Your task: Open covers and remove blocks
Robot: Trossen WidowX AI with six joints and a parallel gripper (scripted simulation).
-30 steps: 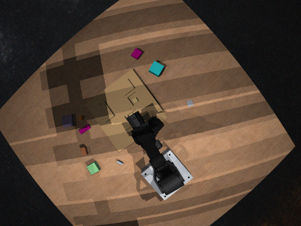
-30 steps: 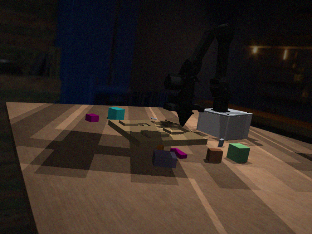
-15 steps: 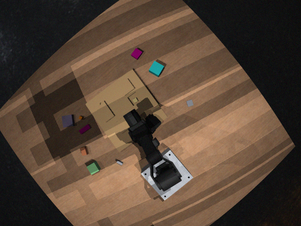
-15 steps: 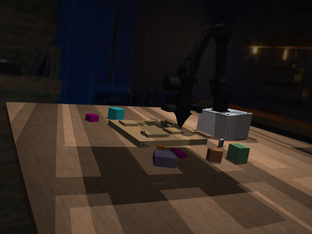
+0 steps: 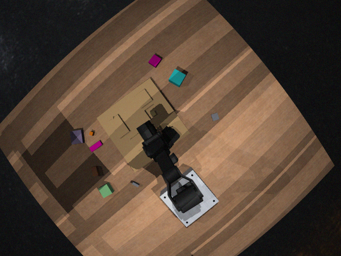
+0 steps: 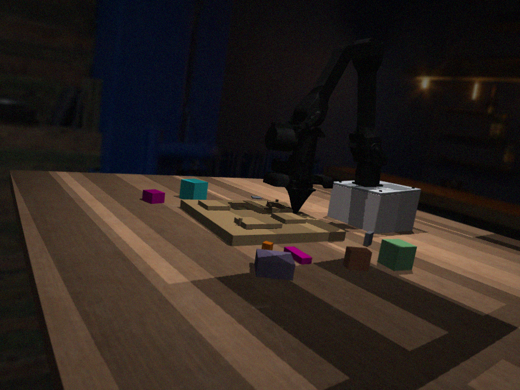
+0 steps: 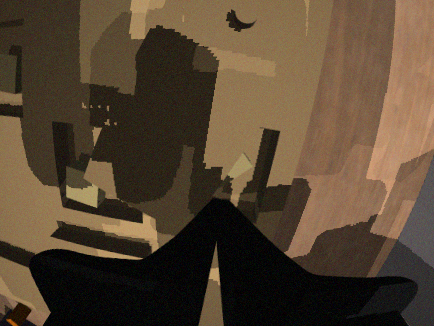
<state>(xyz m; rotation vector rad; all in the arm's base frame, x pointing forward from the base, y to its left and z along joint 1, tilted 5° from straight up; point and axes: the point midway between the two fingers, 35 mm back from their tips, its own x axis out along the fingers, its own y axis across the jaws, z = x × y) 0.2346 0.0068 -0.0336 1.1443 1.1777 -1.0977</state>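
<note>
The tan puzzle board is 100 mm ahead of my gripper tip and 20 mm to the left of it. Round my gripper tip: teal cube: 210 mm ahead, 210 mm to the right; then grey tile: 20 mm behind, 270 mm to the right, 20 mm below; then magenta bar: 140 mm ahead, 260 mm to the left, 20 mm below.
</note>
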